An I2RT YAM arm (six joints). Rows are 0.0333 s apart.
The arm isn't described. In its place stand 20 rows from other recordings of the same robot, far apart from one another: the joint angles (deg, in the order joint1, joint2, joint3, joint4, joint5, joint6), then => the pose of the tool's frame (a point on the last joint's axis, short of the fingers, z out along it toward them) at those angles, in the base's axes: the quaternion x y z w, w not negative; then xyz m.
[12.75 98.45 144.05 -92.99 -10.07 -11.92] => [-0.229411 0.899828 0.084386 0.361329 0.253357 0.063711 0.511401]
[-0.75 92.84 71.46 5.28 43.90 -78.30] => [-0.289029 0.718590 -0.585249 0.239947 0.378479 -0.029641 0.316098]
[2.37 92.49 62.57 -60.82 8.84 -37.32] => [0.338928 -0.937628 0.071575 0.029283 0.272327 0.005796 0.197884]
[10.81 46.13 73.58 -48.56 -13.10 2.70] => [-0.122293 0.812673 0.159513 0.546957 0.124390 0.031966 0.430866]
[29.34 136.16 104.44 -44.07 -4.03 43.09] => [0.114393 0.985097 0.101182 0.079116 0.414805 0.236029 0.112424]
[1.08 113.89 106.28 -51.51 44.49 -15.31] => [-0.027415 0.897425 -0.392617 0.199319 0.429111 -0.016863 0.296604]
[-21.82 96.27 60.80 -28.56 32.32 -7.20] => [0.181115 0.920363 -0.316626 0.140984 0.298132 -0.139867 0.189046]
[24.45 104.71 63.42 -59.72 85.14 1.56] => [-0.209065 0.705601 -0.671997 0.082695 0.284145 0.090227 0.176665]
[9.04 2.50 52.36 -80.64 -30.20 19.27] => [-0.053365 0.847523 0.336265 0.407164 -0.043963 0.011139 0.297377]
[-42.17 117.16 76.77 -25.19 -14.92 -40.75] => [-0.015448 0.969372 -0.043746 0.241175 0.310627 -0.268996 0.136632]
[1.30 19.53 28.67 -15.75 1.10 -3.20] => [-0.022934 0.746337 -0.018195 0.664924 0.112397 0.001867 0.287297]
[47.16 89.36 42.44 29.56 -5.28 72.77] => [0.151783 0.790896 0.530792 0.264017 0.223802 0.246165 0.206862]
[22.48 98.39 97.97 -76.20 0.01 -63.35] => [-0.676269 0.727385 -0.040756 0.109136 0.304294 0.125912 0.326253]
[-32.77 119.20 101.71 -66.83 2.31 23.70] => [0.473292 0.879281 -0.023986 0.047790 0.345103 -0.223854 0.218514]
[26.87 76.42 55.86 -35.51 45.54 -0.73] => [-0.100701 0.883421 -0.299758 0.345793 0.246714 0.096519 0.258171]
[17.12 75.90 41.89 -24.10 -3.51 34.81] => [0.139463 0.950939 0.146695 0.233977 0.238473 0.075736 0.189246]
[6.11 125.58 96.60 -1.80 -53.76 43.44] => [0.036536 0.806181 0.541583 0.235424 0.492766 0.081626 0.213359]
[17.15 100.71 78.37 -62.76 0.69 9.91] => [-0.062823 0.997091 0.004152 0.042968 0.313389 0.096262 0.226078]
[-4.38 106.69 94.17 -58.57 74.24 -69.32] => [0.338622 -0.716805 0.554910 0.252191 0.371403 -0.062809 0.292689]
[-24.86 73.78 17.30 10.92 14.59 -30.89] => [-0.000345 0.919500 -0.279286 0.276621 0.184511 -0.095374 0.118440]
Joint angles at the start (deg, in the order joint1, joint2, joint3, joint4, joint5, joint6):
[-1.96 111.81 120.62 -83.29 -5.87 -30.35]
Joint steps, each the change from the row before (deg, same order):
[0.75 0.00 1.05 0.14 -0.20 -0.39]
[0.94 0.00 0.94 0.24 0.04 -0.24]
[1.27 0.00 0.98 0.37 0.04 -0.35]
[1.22 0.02 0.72 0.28 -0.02 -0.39]
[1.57 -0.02 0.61 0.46 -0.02 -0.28]
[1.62 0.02 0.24 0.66 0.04 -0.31]
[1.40 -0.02 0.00 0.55 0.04 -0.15]
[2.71 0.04 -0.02 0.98 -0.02 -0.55]
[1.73 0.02 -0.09 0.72 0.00 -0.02]
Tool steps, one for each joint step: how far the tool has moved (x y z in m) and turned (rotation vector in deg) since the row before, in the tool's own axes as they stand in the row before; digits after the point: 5 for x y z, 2 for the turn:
[-0.00417 0.00399 -0.00409 0.21 -1.16 -1.23]
[-0.00478 0.00488 -0.00348 0.35 -1.05 -1.26]
[-0.00616 0.00662 -0.00345 0.32 -1.23 -1.69]
[-0.00560 0.00646 -0.00221 0.08 -0.95 -1.63]
[-0.00691 0.00837 -0.00181 0.00 -1.09 -1.85]
[-0.00696 0.00848 0.00014 -0.09 -0.91 -1.90]
[-0.00570 0.00746 0.00075 -0.19 -0.63 -1.50]
[-0.01090 0.01462 0.00204 -0.56 -1.14 -3.12]
[-0.00716 0.00920 0.00164 -0.35 -0.75 -1.66]

